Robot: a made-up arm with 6 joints.
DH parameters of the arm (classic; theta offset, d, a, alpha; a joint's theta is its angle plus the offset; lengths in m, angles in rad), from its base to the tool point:
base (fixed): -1.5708 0.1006 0 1.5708
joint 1: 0 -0.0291 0.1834 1.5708
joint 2: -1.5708 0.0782 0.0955 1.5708
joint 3: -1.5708 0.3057 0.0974 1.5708
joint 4: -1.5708 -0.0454 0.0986 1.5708
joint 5: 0 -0.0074 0.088 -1.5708
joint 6: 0 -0.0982 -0.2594 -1.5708
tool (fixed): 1.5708 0.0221 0 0
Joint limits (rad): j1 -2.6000..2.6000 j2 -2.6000..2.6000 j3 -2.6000..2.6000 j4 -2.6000..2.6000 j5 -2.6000..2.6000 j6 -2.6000..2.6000
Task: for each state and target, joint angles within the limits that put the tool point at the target. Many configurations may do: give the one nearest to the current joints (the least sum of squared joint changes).
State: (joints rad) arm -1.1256 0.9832 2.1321 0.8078 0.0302 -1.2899
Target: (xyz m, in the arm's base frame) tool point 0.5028 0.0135 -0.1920
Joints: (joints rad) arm -0.5979 1.1842 2.1213 0.9397 -0.1846 -0.4484
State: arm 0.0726 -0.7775 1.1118 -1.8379 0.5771 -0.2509
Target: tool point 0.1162 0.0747 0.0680
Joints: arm 0.0300 -0.6966 0.4946 -1.8393 -0.3226 -0.5150
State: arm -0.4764 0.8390 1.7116 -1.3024 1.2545 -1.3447
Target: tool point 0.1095 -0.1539 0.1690
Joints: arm -0.2768 0.9193 1.9934 -1.7261 1.4450 -1.8972
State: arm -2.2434 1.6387 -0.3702 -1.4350 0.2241 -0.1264
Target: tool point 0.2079 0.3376 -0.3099
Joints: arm -2.4025 1.8695 -0.1671 -1.4381 0.4017 -0.0289
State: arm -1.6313 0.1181 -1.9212 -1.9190 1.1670 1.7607
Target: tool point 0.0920 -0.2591 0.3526
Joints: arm -2.2062 -0.0738 -2.0369 -1.5887 1.0505 1.1898
